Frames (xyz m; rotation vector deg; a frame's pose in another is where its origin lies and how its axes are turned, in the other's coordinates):
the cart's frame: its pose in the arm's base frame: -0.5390 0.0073 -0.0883 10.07 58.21 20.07
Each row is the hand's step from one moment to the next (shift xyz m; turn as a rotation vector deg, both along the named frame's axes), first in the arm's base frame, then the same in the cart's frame.
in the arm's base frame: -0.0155 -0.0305 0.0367 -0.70 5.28 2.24
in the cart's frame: -0.0479 -0.0141 0.0053 -0.19 5.74 0.66
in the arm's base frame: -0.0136 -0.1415 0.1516 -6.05 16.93 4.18
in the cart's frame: -0.1794 -0.0828 0.0645 -0.03 18.26 -2.70
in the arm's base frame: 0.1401 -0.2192 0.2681 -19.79 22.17 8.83
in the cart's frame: -0.2275 -0.1511 0.2549 -8.39 27.36 -11.93
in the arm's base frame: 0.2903 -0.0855 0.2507 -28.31 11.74 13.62
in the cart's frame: -0.0930 -0.0626 0.3767 -20.10 20.85 -16.91
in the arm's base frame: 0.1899 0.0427 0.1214 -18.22 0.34 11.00
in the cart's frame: 0.0093 0.0379 0.2261 -17.36 7.38 -9.86
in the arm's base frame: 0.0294 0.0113 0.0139 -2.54 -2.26 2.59
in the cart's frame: 0.0071 0.0087 0.0325 -4.11 -0.80 -0.87
